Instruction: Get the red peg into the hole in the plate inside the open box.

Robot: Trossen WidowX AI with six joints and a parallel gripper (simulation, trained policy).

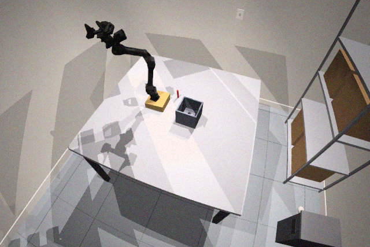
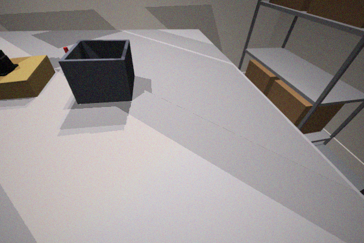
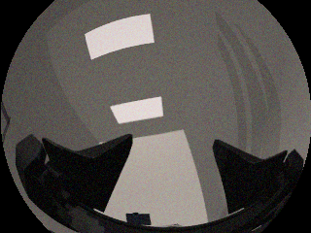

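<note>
My gripper tip is 740 mm above the red peg, 400 mm to the right of it and 310 mm short of it.
</note>
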